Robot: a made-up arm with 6 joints.
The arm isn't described. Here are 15 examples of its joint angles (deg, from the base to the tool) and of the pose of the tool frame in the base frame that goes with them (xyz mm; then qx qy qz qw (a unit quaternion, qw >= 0)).
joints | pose
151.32 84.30 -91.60 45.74 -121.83 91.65 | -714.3 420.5 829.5 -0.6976 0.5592 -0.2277 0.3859
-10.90 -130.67 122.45 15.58 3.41 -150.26 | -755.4 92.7 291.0 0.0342 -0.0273 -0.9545 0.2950
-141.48 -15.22 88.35 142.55 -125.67 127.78 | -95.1 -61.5 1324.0 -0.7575 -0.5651 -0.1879 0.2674
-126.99 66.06 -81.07 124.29 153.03 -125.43 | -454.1 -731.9 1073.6 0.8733 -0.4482 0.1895 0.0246
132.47 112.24 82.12 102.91 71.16 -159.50 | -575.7 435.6 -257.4 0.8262 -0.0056 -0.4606 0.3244
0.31 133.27 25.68 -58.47 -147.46 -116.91 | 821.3 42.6 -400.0 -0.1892 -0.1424 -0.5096 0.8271
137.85 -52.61 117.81 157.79 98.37 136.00 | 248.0 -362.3 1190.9 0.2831 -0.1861 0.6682 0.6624
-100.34 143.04 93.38 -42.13 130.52 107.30 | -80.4 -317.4 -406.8 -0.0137 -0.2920 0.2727 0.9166
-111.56 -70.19 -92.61 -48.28 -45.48 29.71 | 370.2 826.1 338.6 0.7190 0.6230 0.0147 0.3078
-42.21 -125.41 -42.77 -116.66 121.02 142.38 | -594.0 483.1 -367.0 0.2296 0.4842 -0.8142 0.2233
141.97 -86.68 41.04 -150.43 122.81 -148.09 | 861.0 -772.1 670.5 -0.8795 0.4209 -0.1078 0.1940
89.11 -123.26 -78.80 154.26 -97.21 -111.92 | -74.9 -777.7 -405.6 -0.2517 0.7391 -0.6207 0.0708
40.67 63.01 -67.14 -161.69 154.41 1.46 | 561.0 578.7 1092.3 0.8622 0.4703 -0.1569 0.1041
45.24 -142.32 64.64 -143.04 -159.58 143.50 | -634.0 -530.9 -176.0 -0.6171 0.2880 -0.0969 0.7258
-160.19 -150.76 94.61 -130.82 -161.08 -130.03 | 635.9 100.5 -201.3 0.7988 0.1932 -0.5304 0.2079
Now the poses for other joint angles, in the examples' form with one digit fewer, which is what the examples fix.
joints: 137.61 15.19 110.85 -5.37 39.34 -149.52
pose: -422 385 1052 -0.563 -0.816 -0.047 0.123
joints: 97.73 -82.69 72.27 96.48 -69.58 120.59
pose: 174 -926 952 -0.276 0.493 -0.269 0.780
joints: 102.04 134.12 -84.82 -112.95 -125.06 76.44
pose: -344 851 -21 -0.737 -0.515 0.435 0.047
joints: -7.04 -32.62 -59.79 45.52 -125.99 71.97
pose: -801 20 1150 0.468 0.743 -0.150 0.455
